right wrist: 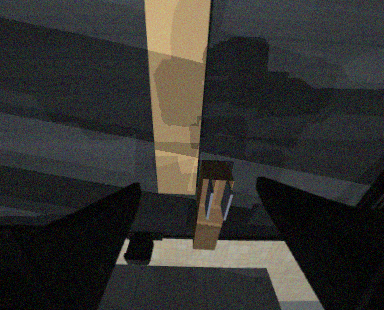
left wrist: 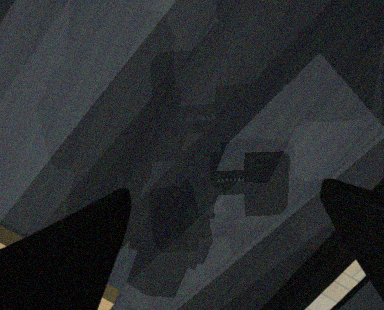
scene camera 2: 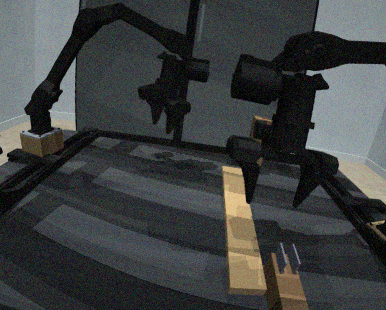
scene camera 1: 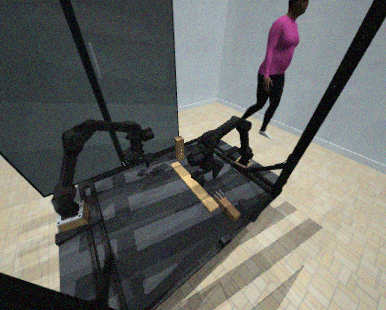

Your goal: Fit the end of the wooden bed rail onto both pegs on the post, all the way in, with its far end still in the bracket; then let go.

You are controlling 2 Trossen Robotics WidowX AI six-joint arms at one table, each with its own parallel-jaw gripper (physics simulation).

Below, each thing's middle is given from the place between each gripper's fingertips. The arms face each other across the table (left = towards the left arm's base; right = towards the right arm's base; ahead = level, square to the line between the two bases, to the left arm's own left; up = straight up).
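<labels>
With the wooden bed rail (scene camera 2: 245, 276) as the reference, my left hand is 260 mm to the left of the rail, 160 mm past it and 100 mm above it. The wooden bracket (right wrist: 205, 231) is 360 mm to the right of my left hand, 400 mm behind it and 90 mm below it. Going by their middles, the wooden bed rail is the nearest to my left hand of the things named here.
As for my right hand and the wooden bed rail, my right hand is 50 mm to the right of the rail, 110 mm short of it and 100 mm above it. The wooden bracket is 50 mm to the right of my right hand, 120 mm behind it and 90 mm below it. By its middle, the wooden bracket is nearer to my right hand than to my left hand.
</labels>
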